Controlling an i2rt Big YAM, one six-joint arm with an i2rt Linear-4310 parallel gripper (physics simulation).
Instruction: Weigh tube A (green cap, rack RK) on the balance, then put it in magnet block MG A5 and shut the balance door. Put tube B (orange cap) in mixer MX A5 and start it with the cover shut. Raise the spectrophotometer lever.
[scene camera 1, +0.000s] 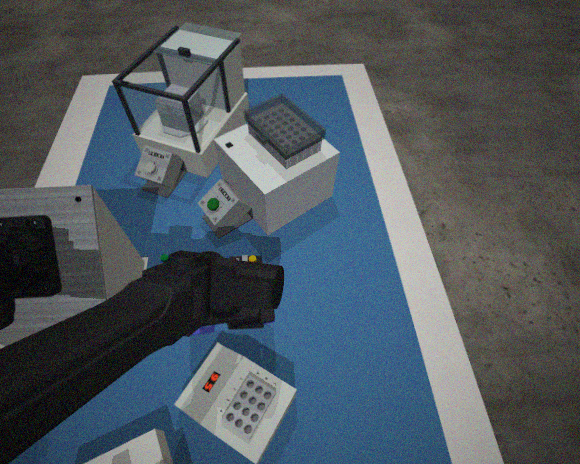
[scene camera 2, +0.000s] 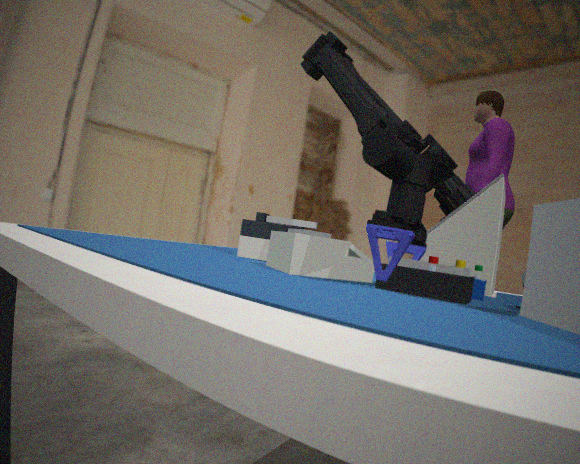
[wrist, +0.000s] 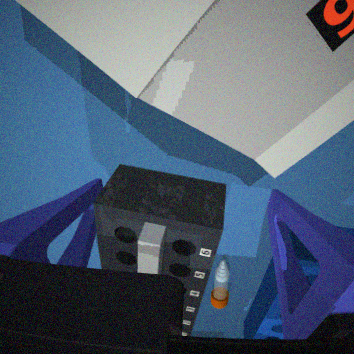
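Observation:
Tube B (wrist: 220, 290), clear with an orange cap, lies on the mat beside the black magnet block (wrist: 160, 195) (scene camera 2: 425, 284). The blue rack (wrist: 262, 300) (scene camera 2: 478, 289) is on the tube's other side. A green cap (scene camera 1: 165, 257) (scene camera 2: 478, 268) shows at the rack. My gripper (wrist: 185, 192) (scene camera 2: 398, 265) is open and empty, its purple fingers spread above the magnet block and tube B; the arm mostly hides it in scene camera 1. The glass-walled balance (scene camera 1: 195, 157) stands at the back. The mixer (scene camera 1: 300, 200) has its dark see-through cover (scene camera 1: 285, 125) down over its wells.
A white block heater with red digits (scene camera 1: 195, 400) (wrist: 215, 105) stands close in front of the magnet block. Control boxes with a white knob (scene camera 1: 151, 167) and a green knob (scene camera 1: 213, 204) stand before the balance and mixer. A large grey sloped housing (scene camera 1: 117, 245) is at left.

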